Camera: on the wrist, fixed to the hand. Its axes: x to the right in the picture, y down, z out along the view.
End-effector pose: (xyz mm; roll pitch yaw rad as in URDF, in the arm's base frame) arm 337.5 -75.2 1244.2 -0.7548 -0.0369 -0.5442
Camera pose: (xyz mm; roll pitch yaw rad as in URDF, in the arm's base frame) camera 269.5 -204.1 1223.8 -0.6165 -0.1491 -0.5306
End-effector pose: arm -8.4 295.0 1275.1 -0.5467 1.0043 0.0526
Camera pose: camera -39.3 155.1 1241.5 -0.4201 0.8916 0.0366
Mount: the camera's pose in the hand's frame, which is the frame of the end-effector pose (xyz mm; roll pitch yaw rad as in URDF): 7.8 -91.8 -114.7 0.1426 -0.0909 -0.0673
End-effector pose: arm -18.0 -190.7 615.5 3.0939 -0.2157 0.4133
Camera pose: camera -71.6 -108.1 724.8 -3.0603 -0.1213 0.4764
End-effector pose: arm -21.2 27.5 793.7 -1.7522 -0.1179 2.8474
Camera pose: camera 11.8 118.1 904.8 -1.6273 -0.1668 2.9504
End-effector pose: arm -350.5 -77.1 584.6 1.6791 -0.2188 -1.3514
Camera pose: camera -224.1 -74.3 509.3 1.8337 -0.1416 -1.4353
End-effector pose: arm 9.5 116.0 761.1 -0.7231 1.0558 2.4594
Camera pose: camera 114.8 216.9 741.9 -0.5694 0.9431 2.4762
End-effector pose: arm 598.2 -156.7 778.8 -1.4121 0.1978 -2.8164
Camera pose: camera 536.6 -42.6 848.4 -1.2601 0.1166 -2.7367
